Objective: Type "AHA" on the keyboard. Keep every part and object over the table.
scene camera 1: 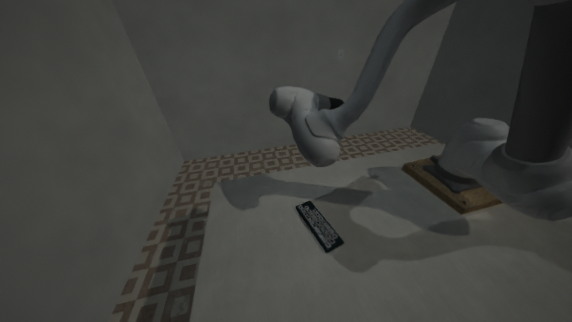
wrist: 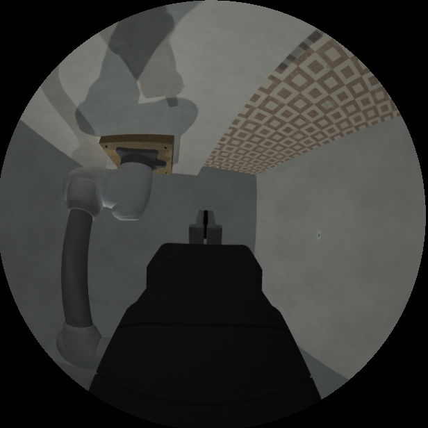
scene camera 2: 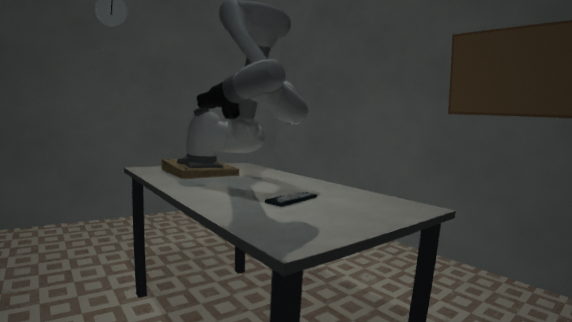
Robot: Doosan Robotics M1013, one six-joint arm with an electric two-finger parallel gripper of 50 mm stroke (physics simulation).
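Pixels of known places: gripper, between the fingertips: (scene camera 2: 195, 113); arm's base, origin of its link: (scene camera 1: 453, 176) (scene camera 2: 201, 164).
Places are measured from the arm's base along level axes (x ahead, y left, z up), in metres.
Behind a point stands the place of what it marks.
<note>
A dark keyboard (scene camera 1: 320, 226) {x 0.678, y 0.125, z -0.026 m} (scene camera 2: 291, 198) {x 0.717, y 0.074, z -0.027 m} with pale keys lies flat on the table (scene camera 1: 260, 280) {x 0.904, y 0.259, z -0.043 m} (scene camera 2: 360, 210) {x 0.899, y 0.232, z -0.043 m}. Its letters are too small to read in the scene views, and it does not show in the wrist view. My gripper (wrist: 205, 218) is shut with nothing between its fingers. In the second scene view the gripper is high above the table, tilted back toward the arm's base and well away from the keyboard. In the first scene view the fingers are hidden behind the arm's wrist.
The arm's base stands on a wooden board (scene camera 1: 465, 204) {x 0.098, y 0.145, z -0.009 m} (scene camera 2: 210, 173) {x 0.132, y 0.001, z -0.025 m} (wrist: 171, 155) at one end of the table. My arm's shadow falls across the table top. The table's edges drop to a tiled floor (scene camera 1: 165, 250) (scene camera 2: 90, 265) (wrist: 300, 95). Grey walls stand around.
</note>
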